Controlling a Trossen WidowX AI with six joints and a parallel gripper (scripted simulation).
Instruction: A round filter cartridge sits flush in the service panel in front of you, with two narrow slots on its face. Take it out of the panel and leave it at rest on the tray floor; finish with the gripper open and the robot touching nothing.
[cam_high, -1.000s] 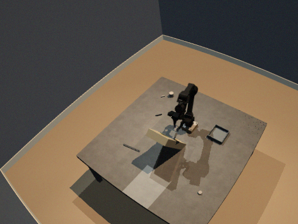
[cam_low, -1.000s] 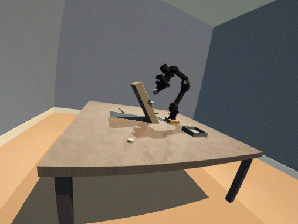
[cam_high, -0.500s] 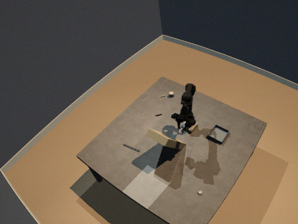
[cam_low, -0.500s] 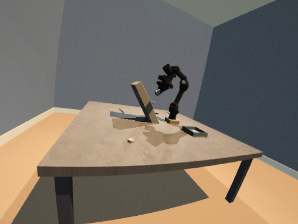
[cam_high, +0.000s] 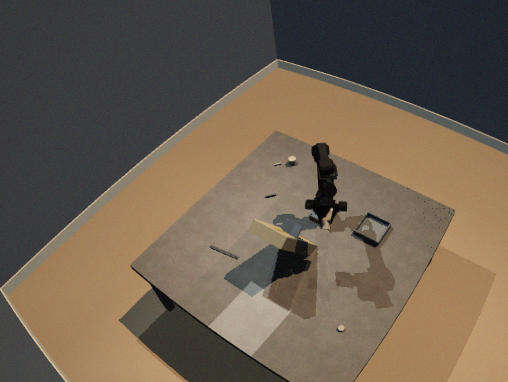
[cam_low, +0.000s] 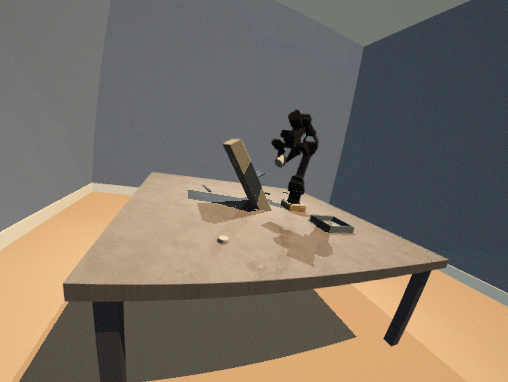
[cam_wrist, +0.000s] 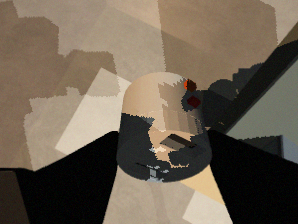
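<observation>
Right now my gripper tip is 260 mm past the grey tray, 250 mm above it and 150 mm to the right of it. From my gripper tip the other things lie so: filter cartridge right at my gripper tip; then cream service panel 170 mm to the right, 100 mm below, 90 mm ahead.
</observation>
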